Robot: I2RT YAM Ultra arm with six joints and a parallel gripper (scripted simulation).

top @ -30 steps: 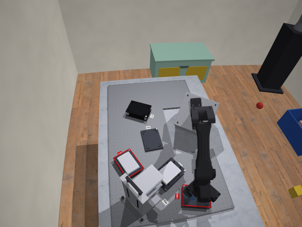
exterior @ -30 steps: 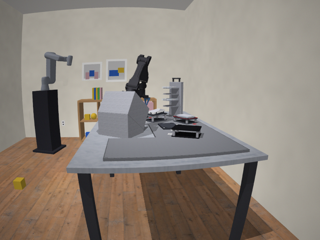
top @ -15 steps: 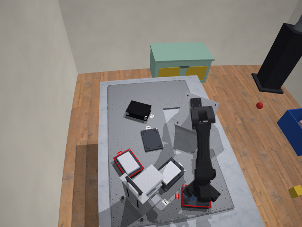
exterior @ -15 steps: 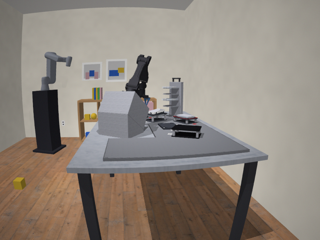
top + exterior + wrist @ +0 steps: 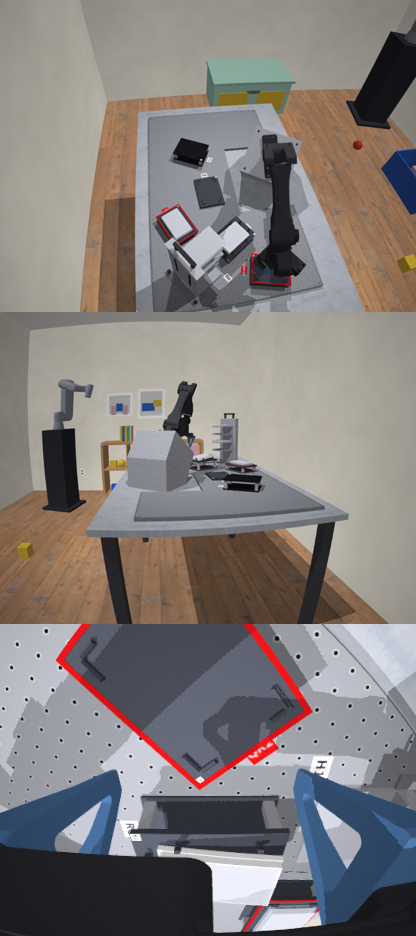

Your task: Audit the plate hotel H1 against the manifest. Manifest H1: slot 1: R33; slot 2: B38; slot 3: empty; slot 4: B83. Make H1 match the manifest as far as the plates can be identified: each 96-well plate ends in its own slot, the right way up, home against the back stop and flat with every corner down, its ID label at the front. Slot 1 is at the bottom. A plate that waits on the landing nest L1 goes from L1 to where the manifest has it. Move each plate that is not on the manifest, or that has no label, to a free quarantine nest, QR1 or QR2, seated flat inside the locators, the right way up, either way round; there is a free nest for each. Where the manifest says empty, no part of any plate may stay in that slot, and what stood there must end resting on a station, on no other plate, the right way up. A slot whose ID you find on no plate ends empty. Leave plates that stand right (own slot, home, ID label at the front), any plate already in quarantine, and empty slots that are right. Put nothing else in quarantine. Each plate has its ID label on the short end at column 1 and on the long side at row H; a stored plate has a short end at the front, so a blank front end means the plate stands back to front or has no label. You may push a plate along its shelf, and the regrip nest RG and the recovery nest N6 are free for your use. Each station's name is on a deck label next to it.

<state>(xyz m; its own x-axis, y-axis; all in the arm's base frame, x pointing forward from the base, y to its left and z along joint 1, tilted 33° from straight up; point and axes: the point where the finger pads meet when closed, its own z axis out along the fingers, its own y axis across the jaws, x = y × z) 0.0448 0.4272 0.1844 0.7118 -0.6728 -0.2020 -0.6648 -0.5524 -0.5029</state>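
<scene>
The white 96-well plate is 13 cm ahead of my hand, 11 cm to the right of it and 5 cm below it. From my hand the other things lie so: H1 deck label (14 cm ahead, 13 cm below, 4 cm to the left); then regrip nest RG (13 cm ahead, 11 cm to the right, 7 cm below); then quarantine nest QR2 (9 cm below, 3 cm behind, 1 cm to the left).
</scene>
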